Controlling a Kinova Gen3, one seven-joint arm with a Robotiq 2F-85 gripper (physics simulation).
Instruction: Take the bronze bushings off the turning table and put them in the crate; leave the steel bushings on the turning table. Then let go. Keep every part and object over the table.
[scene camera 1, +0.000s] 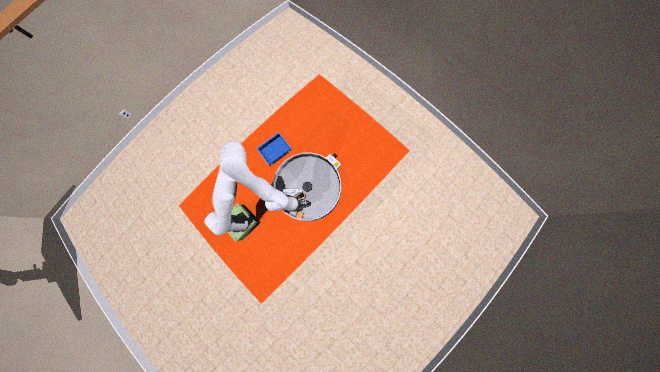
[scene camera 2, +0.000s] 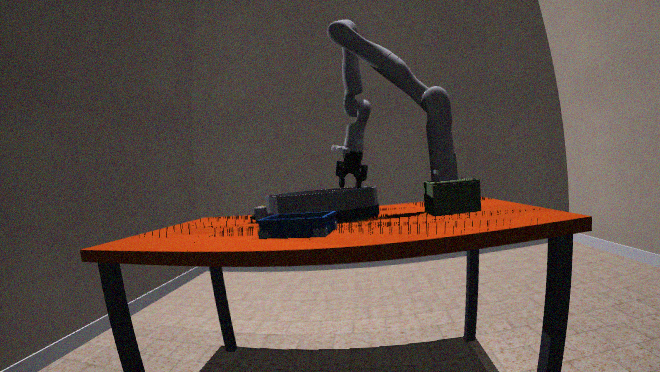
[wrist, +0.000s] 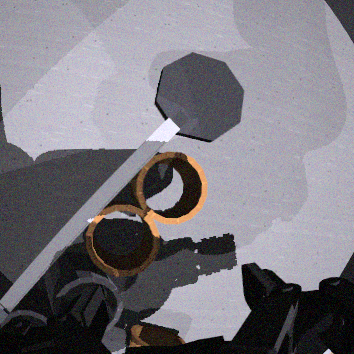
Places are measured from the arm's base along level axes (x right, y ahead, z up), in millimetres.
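Pixels of known places: gripper, fingertip midpoint: (scene camera 1: 301, 204) (wrist: 173, 292); arm's base, origin of the base link: (scene camera 1: 240, 223) (scene camera 2: 444, 180).
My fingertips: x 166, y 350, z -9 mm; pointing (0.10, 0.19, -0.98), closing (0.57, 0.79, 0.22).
Ahead of a thing's pixels: the offset from my fingertips to its middle. "spot": to the spot under its first point. Level surfaces: height alone.
The grey turning table (scene camera 1: 322, 175) (scene camera 2: 320, 201) (wrist: 285, 125) has a raised rim. In the wrist view, two bronze bushings, an upper one @[dx -39, dy +39, dz -25 mm] (wrist: 203, 197) and a lower one @[dx -38, dy +1, dz -25 mm] (wrist: 120, 273), stand with open ends up, touching. A third bronze bushing @[dx +36, dy -49, dz -25 mm] (scene camera 1: 299, 215) (wrist: 165, 337) shows in part at the bottom edge. Two dark steel bushings @[dx -31, dy -40, dz -20 mm] (wrist: 90, 278) @[dx -34, dy -81, dz -25 mm] (wrist: 25, 314) show in part at the lower left. My gripper (scene camera 1: 303, 203) (scene camera 2: 350, 184) (wrist: 173, 292) is open, pointing down low over the turning table, near the third bronze bushing. The blue crate @[dx -416, dy +112, dz -72 mm] (scene camera 1: 275, 148) (scene camera 2: 297, 227) shows no bushing inside.
A pale straight bar @[spot: dx -60, dy +7, dz +4 mm] (wrist: 100, 202) runs beside the bushings towards the dark hub @[dx -65, dy +103, dz -40 mm] (wrist: 200, 95) (scene camera 1: 307, 186). A green box (scene camera 1: 241, 232) (scene camera 2: 452, 196) stands by the arm's base. A small white unit @[spot: dx -72, dy +335, dz -39 mm] (scene camera 1: 333, 161) adjoins the turning table's rim, all on the orange table @[dz -97 mm] (scene camera 1: 350, 125) (scene camera 2: 200, 245).
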